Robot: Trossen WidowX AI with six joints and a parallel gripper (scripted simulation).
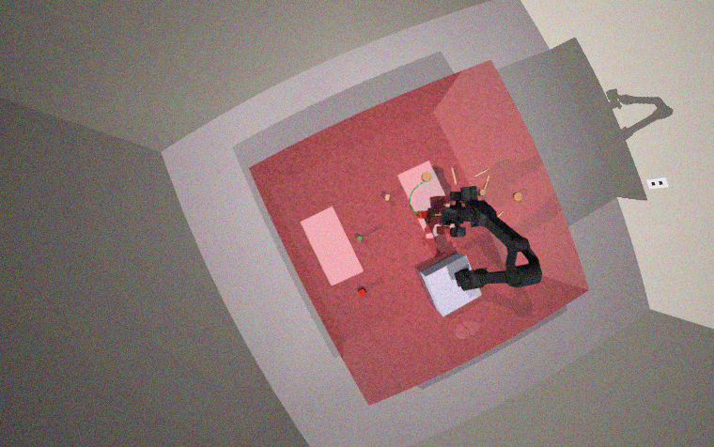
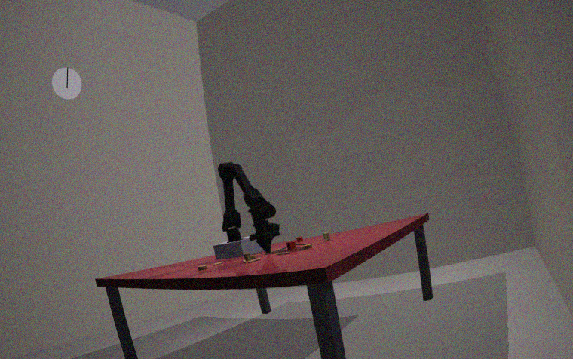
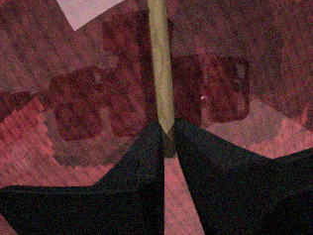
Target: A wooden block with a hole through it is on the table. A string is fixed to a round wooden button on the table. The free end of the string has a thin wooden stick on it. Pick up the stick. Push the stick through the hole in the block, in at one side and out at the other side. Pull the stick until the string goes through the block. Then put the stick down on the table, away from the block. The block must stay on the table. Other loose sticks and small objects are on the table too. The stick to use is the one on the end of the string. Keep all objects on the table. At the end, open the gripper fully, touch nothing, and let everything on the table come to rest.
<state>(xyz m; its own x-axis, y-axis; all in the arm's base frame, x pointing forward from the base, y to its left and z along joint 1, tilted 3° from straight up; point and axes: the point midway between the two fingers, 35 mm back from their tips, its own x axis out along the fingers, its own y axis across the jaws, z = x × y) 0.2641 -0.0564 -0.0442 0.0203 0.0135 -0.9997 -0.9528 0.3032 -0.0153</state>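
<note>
Right now the thin wooden stick is 4 cm to the left of my gripper tip and 1 cm ahead of it. Round my gripper tip: tan cube (24 cm to the left, 16 cm ahead, 2 cm above); small red piece (48 cm to the left, 20 cm behind, 1 cm above); round wooden button (19 cm ahead, 4 cm to the left, 1 cm above).
</note>
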